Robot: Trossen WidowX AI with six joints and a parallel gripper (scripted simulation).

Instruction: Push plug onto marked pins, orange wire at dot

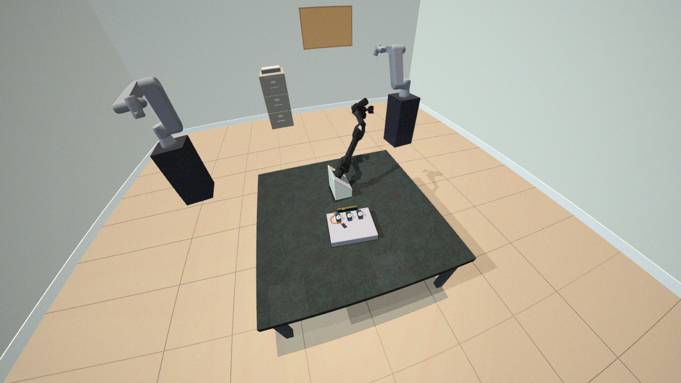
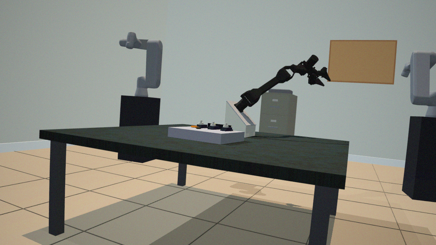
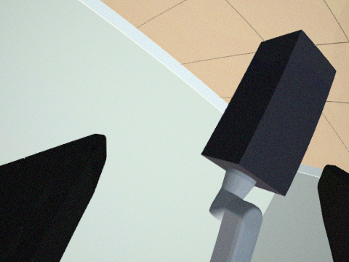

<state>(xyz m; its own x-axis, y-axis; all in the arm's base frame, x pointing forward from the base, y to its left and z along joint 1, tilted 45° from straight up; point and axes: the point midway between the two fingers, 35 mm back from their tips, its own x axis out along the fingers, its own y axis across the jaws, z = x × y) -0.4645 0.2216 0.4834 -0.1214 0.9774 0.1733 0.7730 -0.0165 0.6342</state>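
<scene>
Right now my gripper tip is 71 cm short of the yellow band, 59 cm to the left of it and 32 cm above it. Round my gripper tip: dark dot: 71 cm ahead, 58 cm to the right, 32 cm below; then printed holder: 87 cm ahead, 60 cm to the right, 36 cm below.
</scene>
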